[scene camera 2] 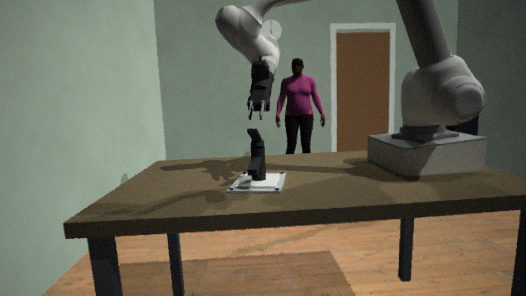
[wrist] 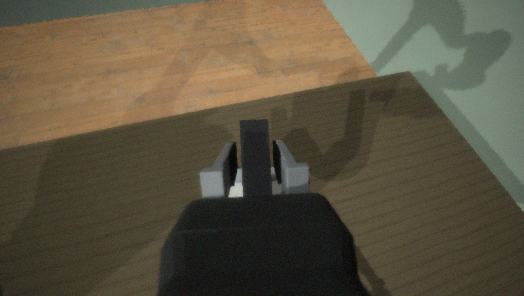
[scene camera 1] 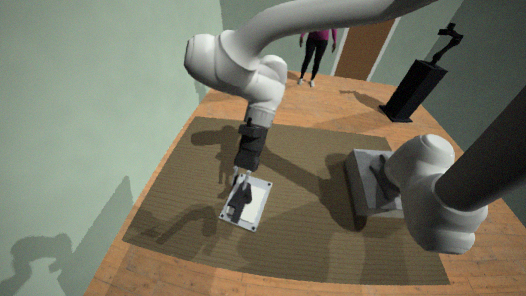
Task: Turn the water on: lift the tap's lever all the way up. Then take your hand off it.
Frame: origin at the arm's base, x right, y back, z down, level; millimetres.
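Seen in the pictures: gripper, between the fingertips: [scene camera 2: 255,117] [wrist: 255,154] [scene camera 1: 238,186]; arm's base, origin of its link: [scene camera 2: 423,137] [scene camera 1: 393,179].
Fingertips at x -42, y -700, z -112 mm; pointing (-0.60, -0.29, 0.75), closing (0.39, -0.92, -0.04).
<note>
Offsets run from my fingertips to a thing's top centre. "spot": to the spot under its first point. Level surfaces: height alone.
The black tap {spot: dx -21, dy +6, dz +49 mm} [scene camera 1: 242,199] [scene camera 2: 257,160] stands upright on a white square plate {dx +40, dy +13, dz +218 mm} [scene camera 1: 245,226] [scene camera 2: 265,189]. Its lever {dx -3, dy -4, dz +30 mm} [scene camera 2: 254,134] slants steeply upward from the top of the column, its end leaning to the left in scene camera 2. A light grey shape shows below the spout {dx -25, dy -13, dz +130 mm} [scene camera 2: 254,172]. My gripper [scene camera 1: 240,181] [scene camera 2: 255,118] [wrist: 255,154] is open and empty, pointing down. In scene camera 2 its fingertips are a little above the lever's end, with a gap between them. In the wrist view a dark bar of the tap shows between the fingers, with space on both sides.
The plate lies on the brown table {dz +229 mm} [scene camera 1: 295,250] [scene camera 2: 325,195]. The grey box [scene camera 1: 356,185] [scene camera 2: 440,157] under the arm's base stands at the right. A green wall [scene camera 1: 100,75] is at the left. A person [scene camera 1: 316,45] [scene camera 2: 300,97] stands behind the table, and a black stand [scene camera 1: 415,92] is farther back.
</note>
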